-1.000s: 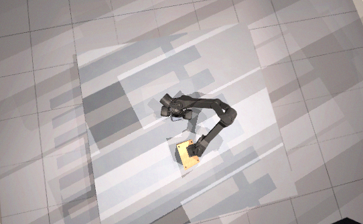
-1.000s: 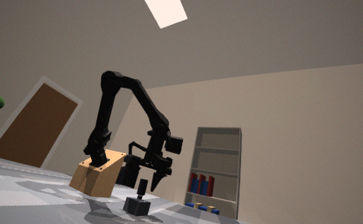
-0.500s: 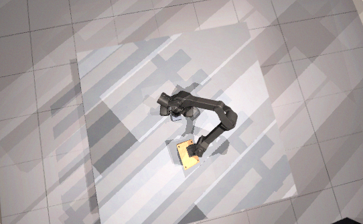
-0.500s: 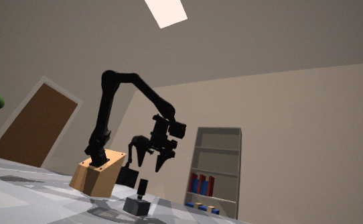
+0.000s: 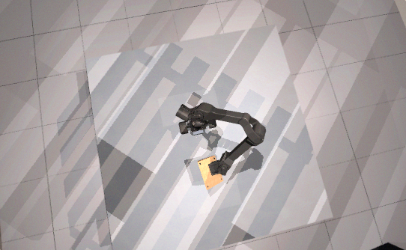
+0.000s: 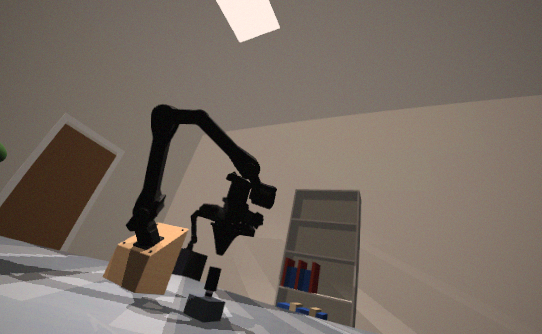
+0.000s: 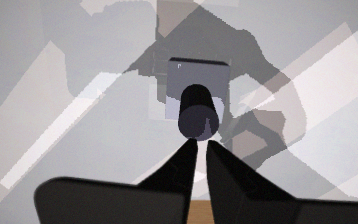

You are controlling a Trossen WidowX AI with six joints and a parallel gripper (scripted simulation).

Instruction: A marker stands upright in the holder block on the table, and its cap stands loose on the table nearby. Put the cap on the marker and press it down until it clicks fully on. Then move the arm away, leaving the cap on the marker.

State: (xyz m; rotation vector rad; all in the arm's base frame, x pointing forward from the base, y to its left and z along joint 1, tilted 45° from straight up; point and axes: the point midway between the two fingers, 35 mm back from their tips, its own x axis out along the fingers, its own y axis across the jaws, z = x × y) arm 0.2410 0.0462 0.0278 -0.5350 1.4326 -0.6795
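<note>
Now: the marker cap 6 cm below my gripper tip. Also, from my gripper tip: holder block 12 cm below.
</note>
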